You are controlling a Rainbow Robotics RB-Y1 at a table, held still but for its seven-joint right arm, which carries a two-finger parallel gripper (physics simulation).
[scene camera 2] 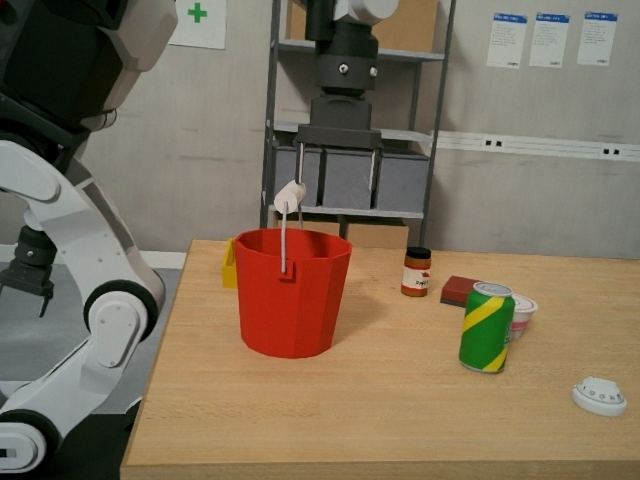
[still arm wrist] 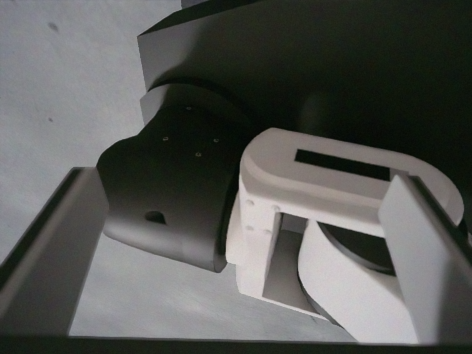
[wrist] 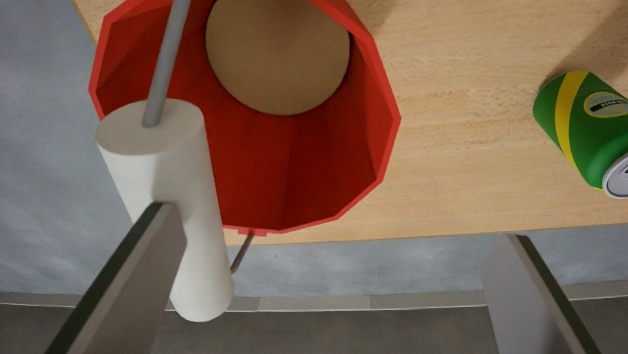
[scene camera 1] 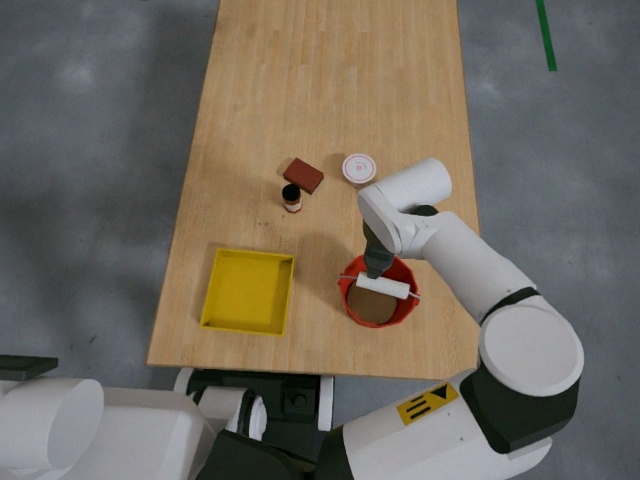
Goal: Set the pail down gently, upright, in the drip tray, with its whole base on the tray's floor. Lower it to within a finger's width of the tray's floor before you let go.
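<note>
The red pail (scene camera 1: 405, 272) (scene camera 2: 289, 310) (wrist: 260, 165) stands upright on the table, right of the drip tray in scene camera 1. Its wire handle is up, with a white grip (scene camera 1: 382, 286) (scene camera 2: 287, 197) (wrist: 200, 200) above the rim. The yellow drip tray (scene camera 1: 248, 291) (scene camera 2: 229, 274) is empty and partly hidden behind the pail in scene camera 2. My gripper (scene camera 1: 373, 274) (scene camera 2: 335, 186) (wrist: 341, 222) is open and points down. One fingertip is at the top of the white grip, overlapping it in the wrist view; the other is well off to the side. Nothing is between the fingers.
A black-lidded jar (scene camera 1: 292, 198) (scene camera 2: 416, 273), a dark red block (scene camera 1: 303, 175) (scene camera 2: 457, 290), a white cup (scene camera 1: 358, 167) (scene camera 2: 523, 312), a green can (scene camera 2: 485, 330) (wrist: 570, 120) and a white dial timer (scene camera 2: 599, 397) stand on the table. The still arm (scene camera 2: 108, 232) is beside it.
</note>
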